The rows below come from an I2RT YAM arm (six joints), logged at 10 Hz.
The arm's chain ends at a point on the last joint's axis. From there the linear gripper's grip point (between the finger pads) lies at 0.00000 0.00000 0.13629 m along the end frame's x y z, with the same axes.
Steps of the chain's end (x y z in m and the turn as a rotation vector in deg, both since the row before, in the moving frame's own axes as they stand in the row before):
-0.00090 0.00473 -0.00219 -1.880 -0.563 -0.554
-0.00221 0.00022 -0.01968 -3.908 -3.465 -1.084
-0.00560 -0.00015 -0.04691 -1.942 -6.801 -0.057
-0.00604 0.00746 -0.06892 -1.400 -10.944 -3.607
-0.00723 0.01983 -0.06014 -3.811 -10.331 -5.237
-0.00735 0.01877 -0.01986 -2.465 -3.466 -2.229
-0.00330 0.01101 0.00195 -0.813 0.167 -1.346
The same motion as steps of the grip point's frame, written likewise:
-0.00222 0.00921 -0.00227 -1.880 -0.563 -0.554
-0.01035 0.00958 -0.02025 -3.908 -3.465 -1.084
-0.02173 0.00447 -0.04795 -1.942 -6.801 -0.057
-0.03179 0.01158 -0.07144 -1.400 -10.944 -3.607
-0.03121 0.02995 -0.06265 -3.811 -10.331 -5.237
-0.01547 0.02479 -0.02024 -2.465 -3.466 -2.229
-0.00288 0.01294 0.00194 -0.813 0.167 -1.346

